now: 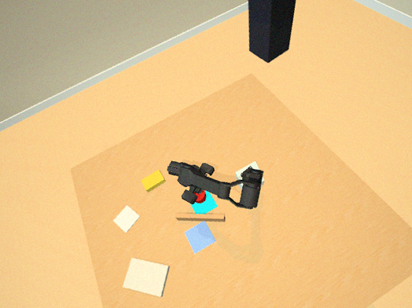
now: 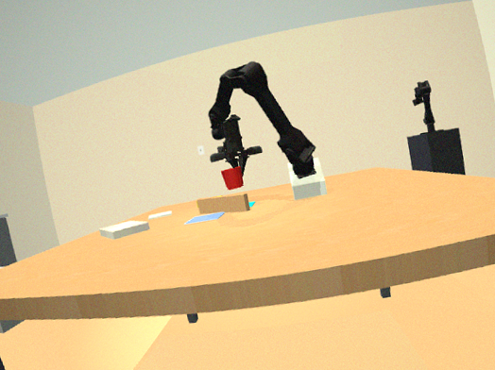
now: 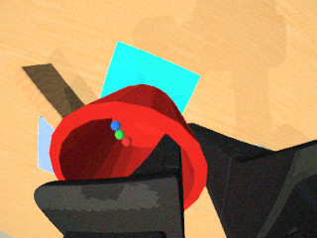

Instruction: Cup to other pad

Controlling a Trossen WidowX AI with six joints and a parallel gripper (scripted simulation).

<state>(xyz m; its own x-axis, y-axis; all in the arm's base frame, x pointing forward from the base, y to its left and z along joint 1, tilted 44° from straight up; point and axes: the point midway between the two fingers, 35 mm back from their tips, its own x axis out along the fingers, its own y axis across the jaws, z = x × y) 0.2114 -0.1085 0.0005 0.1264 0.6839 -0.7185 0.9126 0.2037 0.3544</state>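
Now: the cyan pad 30 mm ahead of my gripper tip, 10 mm to the left of it and 110 mm below it. Also, from my gripper tip: light blue pad (130 mm ahead, 140 mm to the left, 110 mm below); then cup (30 mm ahead, 10 mm to the left); then wooden bar (80 mm ahead, 80 mm to the left, 90 mm below).
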